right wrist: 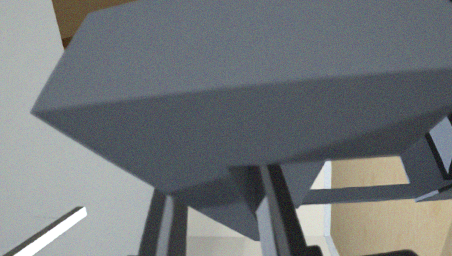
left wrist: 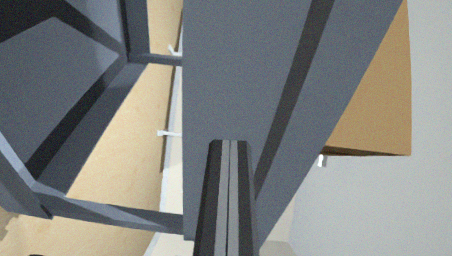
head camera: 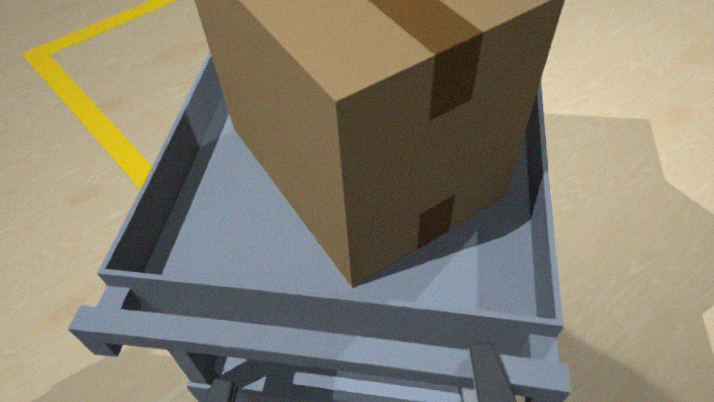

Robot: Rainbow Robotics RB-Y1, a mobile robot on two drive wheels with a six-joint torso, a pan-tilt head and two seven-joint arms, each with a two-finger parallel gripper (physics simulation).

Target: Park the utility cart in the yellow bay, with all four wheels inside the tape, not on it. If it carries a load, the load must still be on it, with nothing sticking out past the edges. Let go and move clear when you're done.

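Frame: origin at the robot's base, x ahead, y left, z up, level; centimetres.
Seen in the pictures: left gripper, fingertip midpoint: (left wrist: 229, 153) (head camera: 226, 382); right gripper, fingertip midpoint: (head camera: 472, 351).
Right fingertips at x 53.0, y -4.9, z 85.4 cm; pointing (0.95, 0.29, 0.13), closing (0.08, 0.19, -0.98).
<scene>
A point is followed by its place in that frame.
The blue-grey utility cart (head camera: 260, 200) {x 72.8, y 21.1, z 79.4 cm} (left wrist: 240, 75) {x 56.5, y 18.4, z 81.7 cm} (right wrist: 250, 55) fills much of the head view. A taped cardboard box (head camera: 285, 125) {x 69.7, y 14.8, z 96.2 cm} (left wrist: 382, 100) {x 66.8, y 12.3, z 102.4 cm} (right wrist: 80, 25) stands turned at an angle on its top tray; its far end is cut off. Yellow bay tape (head camera: 92, 117) {x 163.2, y 118.3, z 0.2 cm} shows at the left and runs behind the cart's left side. The wheels are hidden. My left gripper (head camera: 223, 384) {x 49.0, y 18.3, z 81.1 cm} (left wrist: 229, 153) {x 49.0, y 18.3, z 81.1 cm} is shut and empty, its tips by the cart's near handle bar. My right gripper (head camera: 475, 370) {x 53.0, y -4.9, z 85.4 cm} (right wrist: 219, 150) {x 53.0, y -4.9, z 85.4 cm} has its fingers apart around the handle bar near its right end, shut on it.
Pale wooden floor (head camera: 615, 240) {x 128.7, y -55.4, z 0.0 cm} (left wrist: 120, 155) {x 166.7, y -136.6, z 0.0 cm} (right wrist: 370, 215) {x 75.4, y 187.2, z 0.1 cm} lies on both sides of the cart, with shadows at the right. Pale walls (left wrist: 430, 200) {x 123.6, y -94.8, z 243.8 cm} (right wrist: 30, 150) {x 102.8, y 84.8, z 243.7 cm} stand beyond it in the wrist views. A white bar (right wrist: 60, 227) {x 55.9, y 99.0, z 207.8 cm} shows at the lower left of the right wrist view.
</scene>
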